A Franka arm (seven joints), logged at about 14 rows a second.
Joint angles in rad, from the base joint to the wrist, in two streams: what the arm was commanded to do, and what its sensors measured. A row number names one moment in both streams.
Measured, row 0:
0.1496 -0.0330 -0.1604 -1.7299 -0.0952 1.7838 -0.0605
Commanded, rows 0 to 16:
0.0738 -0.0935 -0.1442 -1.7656 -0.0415 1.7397 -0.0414
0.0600 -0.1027 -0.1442 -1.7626 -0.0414 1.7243 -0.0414
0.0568 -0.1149 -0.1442 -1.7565 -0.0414 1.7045 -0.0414
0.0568 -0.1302 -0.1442 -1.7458 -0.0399 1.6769 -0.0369
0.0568 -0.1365 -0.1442 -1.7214 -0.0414 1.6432 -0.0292
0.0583 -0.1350 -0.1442 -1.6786 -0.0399 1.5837 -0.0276
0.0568 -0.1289 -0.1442 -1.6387 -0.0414 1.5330 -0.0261
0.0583 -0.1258 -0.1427 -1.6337 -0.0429 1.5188 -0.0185
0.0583 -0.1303 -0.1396 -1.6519 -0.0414 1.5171 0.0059
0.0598 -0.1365 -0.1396 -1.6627 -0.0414 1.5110 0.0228
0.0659 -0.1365 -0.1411 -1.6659 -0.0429 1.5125 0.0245
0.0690 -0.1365 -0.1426 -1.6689 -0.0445 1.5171 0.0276
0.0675 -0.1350 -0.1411 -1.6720 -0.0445 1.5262 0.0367
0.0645 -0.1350 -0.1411 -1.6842 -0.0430 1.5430 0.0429
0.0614 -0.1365 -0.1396 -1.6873 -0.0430 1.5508 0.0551
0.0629 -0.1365 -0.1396 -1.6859 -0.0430 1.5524 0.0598
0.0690 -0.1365 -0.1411 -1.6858 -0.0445 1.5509 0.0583
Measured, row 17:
0.0699 -0.1269 -0.1460 -1.6697 -0.0604 1.5340 0.0390
